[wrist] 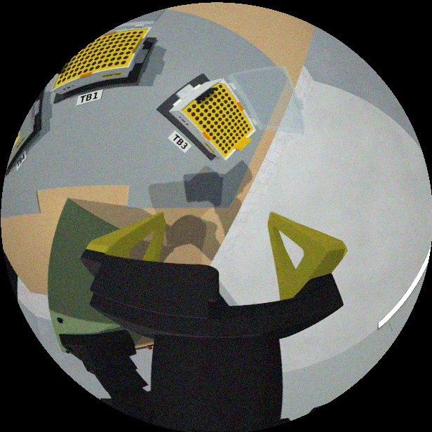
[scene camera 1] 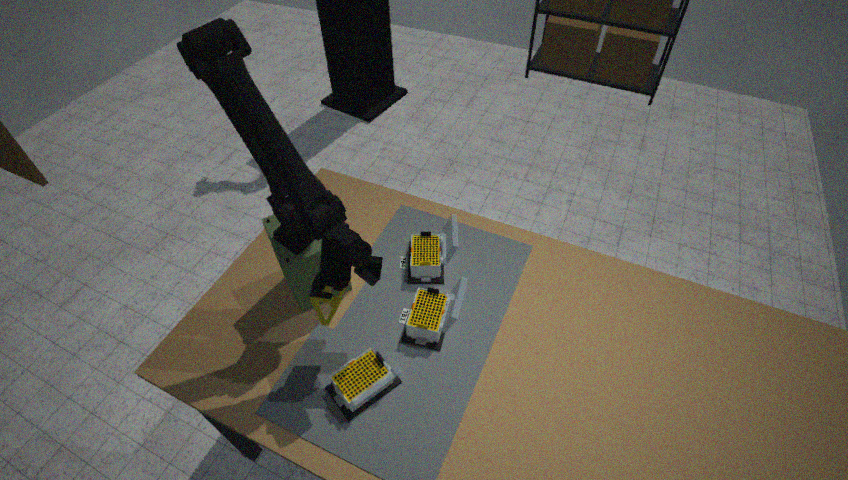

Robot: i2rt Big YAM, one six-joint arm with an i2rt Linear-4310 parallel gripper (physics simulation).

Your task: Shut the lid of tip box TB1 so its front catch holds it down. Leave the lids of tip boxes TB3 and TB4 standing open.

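Frame: origin at the arm's base, x ahead, y left, z up, level; metres.
Seen in the pictures: gripper, between the fingertips: (scene camera 1: 329,316); arm's base, origin of its link: (scene camera 1: 301,230).
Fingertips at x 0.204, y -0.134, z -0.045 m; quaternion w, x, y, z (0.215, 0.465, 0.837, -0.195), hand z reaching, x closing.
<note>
Pixels of each thing's middle, then the offset from my fingertips to it. Level surfaces: height alone.
- Tip box TB1, middle of its body: (scene camera 1: 427,308) 0.202 m left, 0.134 m ahead, 0.112 m down
- Tip box TB3, middle of its body: (scene camera 1: 360,373) 0.037 m right, 0.103 m ahead, 0.112 m down
- Tip box TB4, middle of its body: (scene camera 1: 425,248) 0.367 m left, 0.016 m ahead, 0.112 m down
- grey mat, height of its surface: 0.176 m down
- wooden table, height of its surface: 0.180 m down
Tip box TB1 (scene camera 1: 427,311) (wrist: 102,57) is the middle box, with a yellow tip rack; its clear lid (scene camera 1: 460,298) stands open on the side away from the arm. Tip box TB3 (scene camera 1: 360,377) (wrist: 220,119) is nearest the camera; its clear lid (wrist: 267,100) stands open in the wrist view and is hard to make out in the scene view. Tip box TB4 (scene camera 1: 425,256) (wrist: 25,131) is farthest, its lid (scene camera 1: 454,230) upright. My gripper (scene camera 1: 329,309) (wrist: 216,217) is open and empty, raised above the table on the arm's side of the boxes, touching none.
The boxes stand on a grey mat (scene camera 1: 493,279) (wrist: 125,135) on the wooden table (scene camera 1: 624,368). A green plate (scene camera 1: 299,270) (wrist: 72,250) stands beside the arm. A dark pillar (scene camera 1: 357,53) and a shelf rack (scene camera 1: 595,77) stand on the floor beyond the table.
</note>
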